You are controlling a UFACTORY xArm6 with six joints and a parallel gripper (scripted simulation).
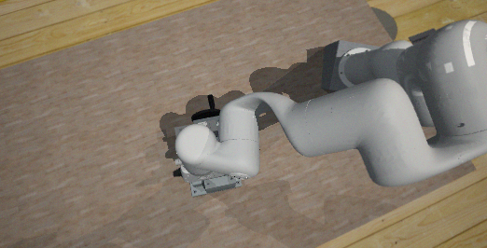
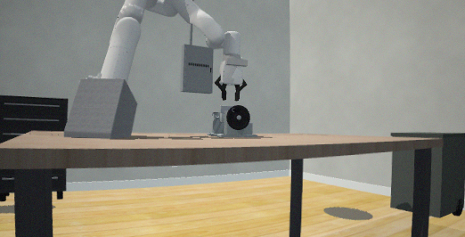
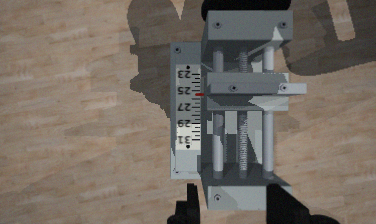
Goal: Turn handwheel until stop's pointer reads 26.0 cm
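Right now the handwheel is 200 mm to the right of my hand, 80 mm below it and 40 mm behind it. Round my hand: stop carriage: 90 mm to the right, 80 mm below, 20 mm behind.
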